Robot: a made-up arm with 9 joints. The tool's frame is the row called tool.
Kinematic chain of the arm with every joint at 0, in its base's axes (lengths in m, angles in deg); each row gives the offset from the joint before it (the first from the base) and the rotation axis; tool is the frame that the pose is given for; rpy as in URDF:
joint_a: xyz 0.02 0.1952 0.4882 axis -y
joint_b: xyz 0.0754 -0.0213 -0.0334 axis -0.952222 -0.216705 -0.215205
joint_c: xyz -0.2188 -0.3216 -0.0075 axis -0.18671 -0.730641 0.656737
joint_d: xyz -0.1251 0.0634 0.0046 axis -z
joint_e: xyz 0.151 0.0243 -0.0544 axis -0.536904 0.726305 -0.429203
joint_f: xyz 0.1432 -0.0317 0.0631 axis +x
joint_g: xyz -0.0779 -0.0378 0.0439 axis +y
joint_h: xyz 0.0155 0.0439 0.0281 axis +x
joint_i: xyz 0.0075 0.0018 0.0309 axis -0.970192 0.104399 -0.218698
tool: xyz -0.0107 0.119 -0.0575 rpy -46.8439 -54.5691 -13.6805
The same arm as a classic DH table. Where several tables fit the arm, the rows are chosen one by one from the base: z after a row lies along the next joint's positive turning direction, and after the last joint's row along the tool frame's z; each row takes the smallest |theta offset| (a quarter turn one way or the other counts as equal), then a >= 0, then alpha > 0; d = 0 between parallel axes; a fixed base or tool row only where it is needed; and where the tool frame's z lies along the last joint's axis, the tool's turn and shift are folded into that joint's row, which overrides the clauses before.
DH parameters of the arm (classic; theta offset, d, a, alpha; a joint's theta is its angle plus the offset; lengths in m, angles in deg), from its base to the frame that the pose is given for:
base (fixed): 0.00 0.4882 0.0200 90.00
joint_a: -77.26 -0.1592 0.0492 77.48
joint_b: 44.03 0.1680 0.1564 -78.77
joint_c: 62.36 0.1846 -0.1369 131.05
joint_d: -50.81 0.0566 0.1359 64.58
joint_e: -72.40 -0.1481 0.0382 -122.47
joint_f: 30.58 0.0275 0.0439 90.00
joint_g: 0.00 0.0061 0.0281 -90.00
joint_h: -64.48 -0.0855 0.0149 165.98
joint_i: 84.76 -0.1047 0.1046 68.96
tool (fixed): -127.65 0.0786 0.0000 0.00

